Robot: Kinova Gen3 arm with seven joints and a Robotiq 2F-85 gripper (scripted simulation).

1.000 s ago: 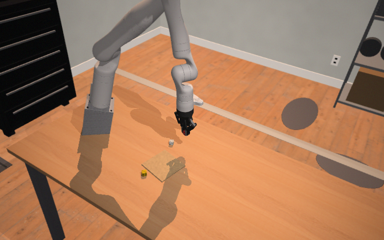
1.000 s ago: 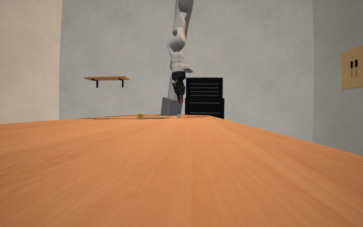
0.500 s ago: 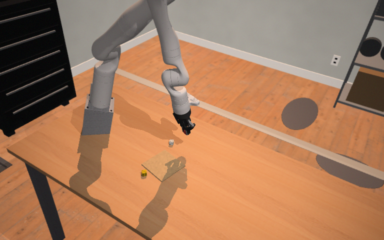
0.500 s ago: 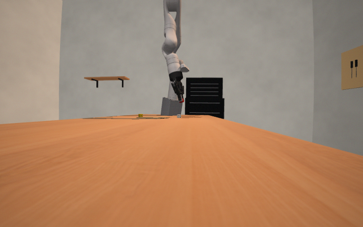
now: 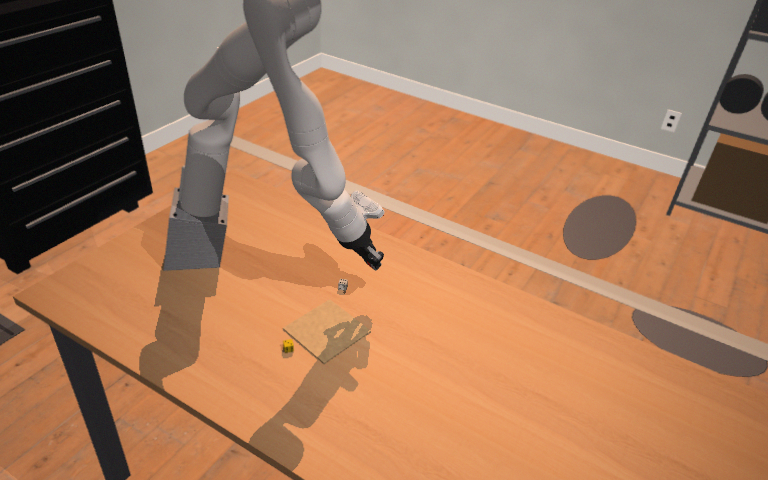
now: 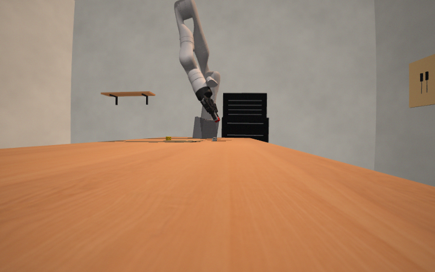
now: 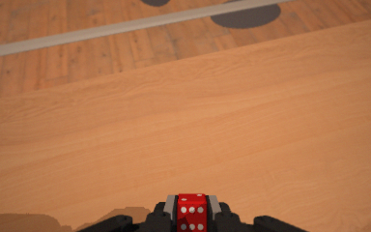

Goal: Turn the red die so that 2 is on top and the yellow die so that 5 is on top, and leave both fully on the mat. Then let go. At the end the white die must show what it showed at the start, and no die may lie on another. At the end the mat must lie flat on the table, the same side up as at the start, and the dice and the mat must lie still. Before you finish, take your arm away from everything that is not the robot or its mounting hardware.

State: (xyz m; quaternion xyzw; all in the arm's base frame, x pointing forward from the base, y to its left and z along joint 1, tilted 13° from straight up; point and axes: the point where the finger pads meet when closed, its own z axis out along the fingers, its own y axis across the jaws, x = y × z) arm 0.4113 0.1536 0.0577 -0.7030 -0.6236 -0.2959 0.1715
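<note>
The white die is 10 cm below my hand, 7 cm behind it and 2 cm to the right of it. From my hand the other things lie so: yellow die: 25 cm to the right, 10 cm below, 2 cm behind; then tan mat: 15 cm to the right, 11 cm below; then red die: 1 cm to the left, 1 cm below.
</note>
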